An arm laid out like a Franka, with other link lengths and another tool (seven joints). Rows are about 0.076 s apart.
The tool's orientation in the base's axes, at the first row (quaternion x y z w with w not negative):
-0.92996, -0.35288, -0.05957, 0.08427
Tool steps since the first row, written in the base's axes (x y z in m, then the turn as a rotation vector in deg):
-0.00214, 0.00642, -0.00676, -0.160, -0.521, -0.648
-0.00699, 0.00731, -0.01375, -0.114, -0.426, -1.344
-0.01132, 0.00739, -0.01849, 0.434, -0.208, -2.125
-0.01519, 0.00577, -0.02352, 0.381, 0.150, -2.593
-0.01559, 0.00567, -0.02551, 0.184, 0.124, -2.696
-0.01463, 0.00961, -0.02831, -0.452, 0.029, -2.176
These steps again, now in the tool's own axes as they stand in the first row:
0.00141, -0.00538, 0.00778, -0.566, 0.352, 0.522
-0.00282, -0.00847, 0.01455, -0.589, 0.392, 1.225
-0.00679, -0.01087, 0.01898, -0.173, 0.686, 2.061
-0.01157, -0.01168, 0.02339, -0.061, 0.441, 2.587
-0.01228, -0.01164, 0.02529, -0.242, 0.340, 2.673
-0.00949, -0.01358, 0.02887, -0.688, -0.073, 2.112

